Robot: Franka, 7 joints.
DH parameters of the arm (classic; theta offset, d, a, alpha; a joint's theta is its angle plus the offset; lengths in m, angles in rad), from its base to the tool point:
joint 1: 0 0.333 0 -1.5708
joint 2: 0 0 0 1.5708
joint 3: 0 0.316 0.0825 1.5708
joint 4: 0 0 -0.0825 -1.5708
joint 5: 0 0.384 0 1.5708
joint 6: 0 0 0.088 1.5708
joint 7: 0 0.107 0 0
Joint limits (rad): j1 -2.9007..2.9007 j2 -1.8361..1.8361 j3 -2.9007..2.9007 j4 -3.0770..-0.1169 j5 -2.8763..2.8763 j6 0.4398..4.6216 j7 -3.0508..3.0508
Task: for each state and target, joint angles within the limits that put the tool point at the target. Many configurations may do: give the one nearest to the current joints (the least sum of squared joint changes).
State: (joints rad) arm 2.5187 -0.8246 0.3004 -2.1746 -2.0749 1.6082 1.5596
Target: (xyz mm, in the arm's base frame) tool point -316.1 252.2 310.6
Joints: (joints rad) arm 2.4437 -0.1597 0.2296 -2.7330 -2.0065 1.7587 1.5596
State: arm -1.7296 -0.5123 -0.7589 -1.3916 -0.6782 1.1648 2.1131
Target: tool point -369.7 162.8 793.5
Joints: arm -1.9174 -0.7150 -0.7872 -1.3859 -0.6716 1.0253 2.1131
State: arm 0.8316 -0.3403 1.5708 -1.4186 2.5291 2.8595 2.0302
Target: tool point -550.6 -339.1 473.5
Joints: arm 1.4828 -0.4719 2.1235 -1.6512 2.6061 2.9533 2.0302
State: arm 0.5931 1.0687 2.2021 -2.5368 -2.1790 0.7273 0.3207
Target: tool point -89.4 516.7 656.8
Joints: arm 0.5775 1.1017 2.1483 -1.9664 -2.3401 0.9169 0.3207
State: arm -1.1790 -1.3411 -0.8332 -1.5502 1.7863 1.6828 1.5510
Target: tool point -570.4 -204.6 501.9
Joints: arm -0.8589 -1.4927 -1.4485 -1.9335 1.7382 1.8163 1.5510
